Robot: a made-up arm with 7 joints. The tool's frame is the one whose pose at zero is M. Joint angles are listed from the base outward.
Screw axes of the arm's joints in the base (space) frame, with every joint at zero. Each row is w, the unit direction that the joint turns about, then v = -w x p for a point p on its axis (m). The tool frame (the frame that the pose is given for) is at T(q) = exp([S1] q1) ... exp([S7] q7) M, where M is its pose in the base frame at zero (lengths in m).
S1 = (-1, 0, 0, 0.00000, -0.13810, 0.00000)
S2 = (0, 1, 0, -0.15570, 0.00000, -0.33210)
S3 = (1, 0, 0, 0.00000, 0.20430, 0.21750)
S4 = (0, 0, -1, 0.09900, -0.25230, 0.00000)
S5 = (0, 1, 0, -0.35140, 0.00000, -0.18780)
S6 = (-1, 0, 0, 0.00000, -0.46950, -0.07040)
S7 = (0, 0, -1, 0.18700, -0.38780, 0.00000)
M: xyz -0.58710 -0.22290 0.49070 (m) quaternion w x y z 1 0 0 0
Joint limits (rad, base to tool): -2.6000..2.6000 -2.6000..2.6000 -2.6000..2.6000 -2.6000..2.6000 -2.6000..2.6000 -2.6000..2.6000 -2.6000..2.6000
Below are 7 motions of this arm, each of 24 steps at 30 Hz.
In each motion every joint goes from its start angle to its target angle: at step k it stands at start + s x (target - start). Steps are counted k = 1, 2, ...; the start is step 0. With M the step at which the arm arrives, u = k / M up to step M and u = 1 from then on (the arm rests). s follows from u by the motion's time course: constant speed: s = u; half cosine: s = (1 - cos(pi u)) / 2; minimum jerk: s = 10 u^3 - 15 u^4 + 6 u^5.
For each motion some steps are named. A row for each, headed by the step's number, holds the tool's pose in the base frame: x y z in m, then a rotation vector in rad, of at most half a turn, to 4 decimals.
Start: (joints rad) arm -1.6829 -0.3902 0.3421 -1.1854 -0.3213 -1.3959 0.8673
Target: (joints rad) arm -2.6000 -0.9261 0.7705 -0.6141 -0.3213 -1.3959 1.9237
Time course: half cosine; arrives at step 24
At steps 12, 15, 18, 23, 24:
12: -0.5420 0.1039 -0.2756 -2.7386 0.2040 -1.1314
15: -0.5704 0.1666 -0.2447 -2.5768 0.1249 -1.0436
18: -0.5878 0.2154 -0.2136 -2.4189 0.0663 -1.0206
23: -0.5982 0.2551 -0.1829 -2.2728 0.0271 -1.0342
24: -0.5985 0.2563 -0.1820 -2.2684 0.0261 -1.0350

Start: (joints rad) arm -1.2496 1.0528 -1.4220 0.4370 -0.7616 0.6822 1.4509
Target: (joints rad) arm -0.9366 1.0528 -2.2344 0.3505 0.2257 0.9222 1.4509
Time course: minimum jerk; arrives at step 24
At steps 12, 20, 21, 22, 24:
12: -0.6016 -0.0197 -0.0123 -0.5947 -1.2956 -0.5501
20: -0.6397 -0.0172 -0.0491 -1.2172 -1.5833 -0.2358
21: -0.6410 -0.0171 -0.0520 -1.2439 -1.5949 -0.2236
22: -0.6417 -0.0170 -0.0537 -1.2590 -1.6015 -0.2167
24: -0.6420 -0.0170 -0.0545 -1.2660 -1.6045 -0.2136

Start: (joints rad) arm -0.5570 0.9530 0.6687 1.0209 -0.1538 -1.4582 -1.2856
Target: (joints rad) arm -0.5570 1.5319 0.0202 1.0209 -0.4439 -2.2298 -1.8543
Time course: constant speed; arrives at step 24
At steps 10, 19, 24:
10: -0.2488 0.0403 0.0747 1.0875 -0.7046 -0.3348
19: -0.2709 0.0890 -0.0307 1.0295 -0.9119 0.0465
24: -0.2873 0.1125 -0.0716 1.0483 -1.0298 0.2378

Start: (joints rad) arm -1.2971 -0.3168 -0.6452 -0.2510 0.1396 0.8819 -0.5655
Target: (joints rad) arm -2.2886 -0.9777 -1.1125 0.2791 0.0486 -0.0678 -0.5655
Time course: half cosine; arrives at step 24
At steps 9, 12, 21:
9: -0.6790 -0.3106 0.1861 0.2089 -0.0732 0.1818
12: -0.7025 -0.2106 0.1484 0.5064 -0.0856 -0.0540
21: -0.6457 0.0270 0.2021 1.1045 -0.0562 -0.7098

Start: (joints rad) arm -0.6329 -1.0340 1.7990 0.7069 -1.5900 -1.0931 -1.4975
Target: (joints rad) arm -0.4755 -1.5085 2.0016 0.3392 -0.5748 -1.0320 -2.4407
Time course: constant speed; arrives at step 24
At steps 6, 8, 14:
6: -0.2417 -0.2222 0.1491 -0.3879 2.8307 0.8800
8: -0.2573 -0.2307 0.1488 -0.3542 2.7814 0.7921
14: -0.2963 -0.2600 0.1411 -0.2383 2.6007 0.5515

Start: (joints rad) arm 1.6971 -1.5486 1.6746 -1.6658 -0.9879 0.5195 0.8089
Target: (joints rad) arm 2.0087 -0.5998 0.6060 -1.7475 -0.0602 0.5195 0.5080
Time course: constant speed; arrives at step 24
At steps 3, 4, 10, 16, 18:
3: -0.2085 0.1019 0.3002 1.0107 -0.0283 1.8880
4: -0.1965 0.1048 0.3200 0.9105 -0.0746 1.9197
10: -0.1713 0.1389 0.4519 0.2539 -0.2349 2.0592
16: -0.2171 0.2315 0.5568 -0.4505 -0.1867 2.1070
18: -0.2410 0.2778 0.5733 -0.6848 -0.1236 2.1008

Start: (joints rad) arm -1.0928 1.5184 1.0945 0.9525 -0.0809 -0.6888 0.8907
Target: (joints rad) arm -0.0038 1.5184 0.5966 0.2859 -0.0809 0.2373 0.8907
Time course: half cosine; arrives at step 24
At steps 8, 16, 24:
8: 0.1502 -0.2699 0.0701 -0.0519 2.3927 -1.5258
16: 0.0912 -0.2208 0.2933 -0.3707 1.7833 -1.3304
24: 0.0555 -0.1541 0.3685 -0.6530 1.5046 -1.1920

